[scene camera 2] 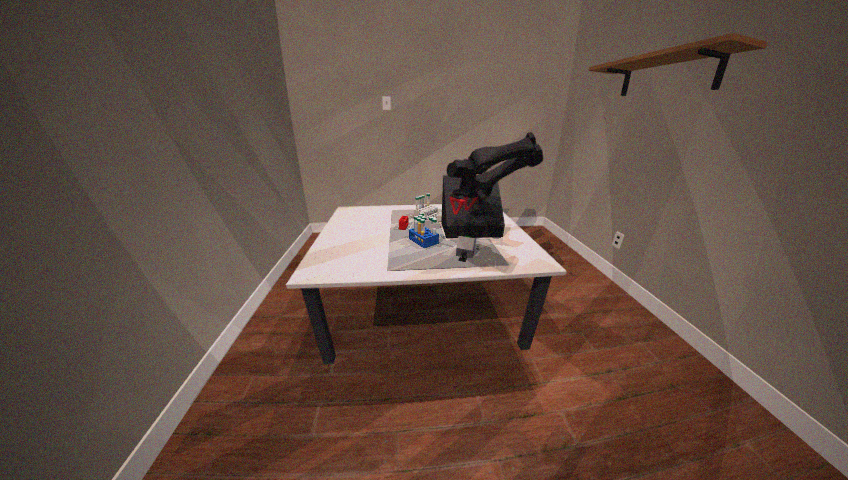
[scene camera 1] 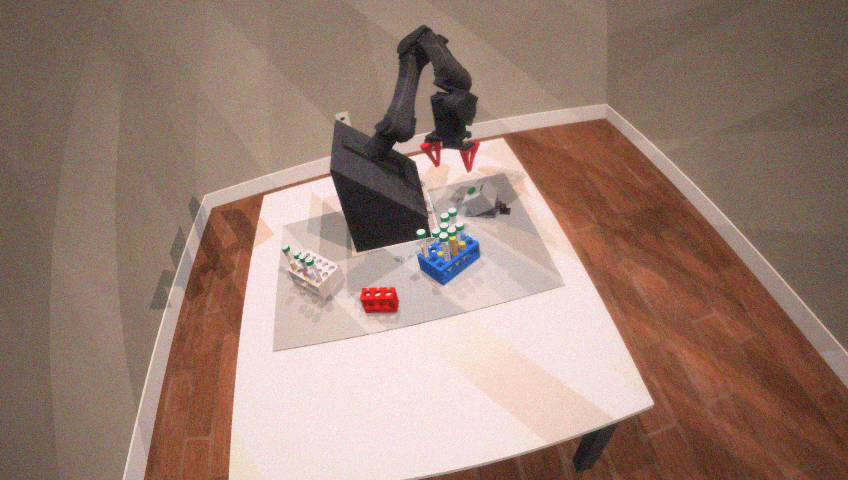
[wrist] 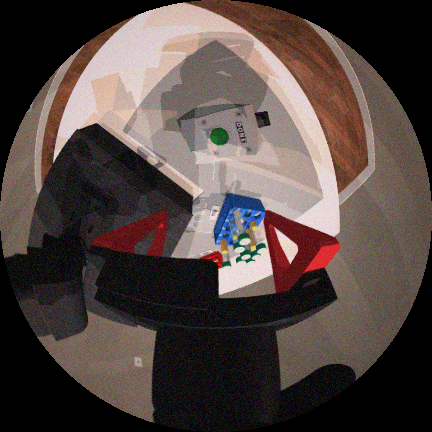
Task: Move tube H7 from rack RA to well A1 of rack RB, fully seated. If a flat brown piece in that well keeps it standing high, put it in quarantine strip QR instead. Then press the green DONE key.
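Places are measured from the arm's base along level axes (x ahead, y left, z up), in metres.
Pixels of known places: gripper, fingertip midpoint: [scene camera 2: 460, 212] [scene camera 1: 453, 169] [wrist: 215, 215]; arm's base, origin of the base link: [scene camera 1: 371, 156] [wrist: 73, 249].
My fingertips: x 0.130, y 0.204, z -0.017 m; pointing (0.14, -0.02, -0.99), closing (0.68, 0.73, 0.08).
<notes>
Ahead of a thing's pixels: the offset from my fingertips to its middle. "pt": to the spot under its first point. Level surfaces: height alone.
My gripper [scene camera 1: 453, 168] [scene camera 2: 462, 211] [wrist: 215, 215] is open and empty, high above the table near the grey key box. A blue rack @(0.161 m ahead, 0.060 m right, 0.142 m down) [scene camera 1: 446, 275] [scene camera 2: 423, 239] [wrist: 247, 201] holds several green-capped tubes @(pt 0.202 m ahead, 0.069 m right, 0.043 m down) [scene camera 1: 443, 237] @(pt 0.110 m ahead, 0.029 m right, 0.041 m down) [wrist: 244, 240] and some yellow-topped ones. A white rack @(0.124 m ahead, 0.408 m right, 0.142 m down) [scene camera 1: 334, 283] [scene camera 2: 428, 210] at the left in scene camera 1 holds several green-capped tubes on one side. A small red rack @(0.258 m ahead, 0.243 m right, 0.142 m down) [scene camera 1: 379, 308] [scene camera 2: 403, 223] [wrist: 214, 259] stands between them, its wells showing no tubes. The green key @(0.029 m back, 0.046 m left, 0.103 m down) [scene camera 1: 471, 190] [wrist: 219, 136] sits on a box marked DONE. I cannot read which tube is H7, and no brown piece can be made out.
The grey box @(0.020 m back, 0.066 m left, 0.125 m down) [scene camera 1: 483, 203] [scene camera 2: 465, 245] [wrist: 227, 149] has a small black part at its side. The arm's large black base block [scene camera 1: 386, 208] [scene camera 2: 473, 220] stands behind the racks, between the white rack and the box. A grey mat @(0.166 m down) [scene camera 1: 505, 273] lies under the racks.
</notes>
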